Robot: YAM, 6 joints.
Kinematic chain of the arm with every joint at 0, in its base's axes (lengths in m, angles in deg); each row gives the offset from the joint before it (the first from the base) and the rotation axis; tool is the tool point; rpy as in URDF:
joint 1: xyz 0 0 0.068 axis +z
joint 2: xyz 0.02 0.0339 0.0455 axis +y
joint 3: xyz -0.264 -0.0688 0 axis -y
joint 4: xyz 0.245 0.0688 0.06 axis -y
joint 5: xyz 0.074 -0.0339 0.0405 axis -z
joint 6: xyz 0.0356 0 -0.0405 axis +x
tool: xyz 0 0 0 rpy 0 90 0
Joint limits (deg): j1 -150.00..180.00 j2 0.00..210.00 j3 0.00..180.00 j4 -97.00..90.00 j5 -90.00..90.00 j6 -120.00..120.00
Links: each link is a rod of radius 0.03 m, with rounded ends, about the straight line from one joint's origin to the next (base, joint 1, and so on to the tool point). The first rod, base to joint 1, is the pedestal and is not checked.
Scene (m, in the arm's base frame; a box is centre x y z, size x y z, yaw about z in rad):
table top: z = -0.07
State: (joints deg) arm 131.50 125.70 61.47 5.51 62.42 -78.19
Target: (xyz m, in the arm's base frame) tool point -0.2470 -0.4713 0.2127
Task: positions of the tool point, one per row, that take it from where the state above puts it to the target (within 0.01 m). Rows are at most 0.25 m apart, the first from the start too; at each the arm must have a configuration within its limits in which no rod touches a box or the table.
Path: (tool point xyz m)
1: -0.2031 0.3663 0.1947
2: -0.1394 0.3709 0.3469
3: -0.0605 0.3066 0.4869
4: 0.0054 0.1767 0.5895
5: 0.0336 0.0027 0.6353
6: 0.0116 -0.1820 0.6145
7: -0.0569 -0.3401 0.5279
8: -0.1526 -0.4417 0.3874
9: -0.2470 -0.4713 0.2127

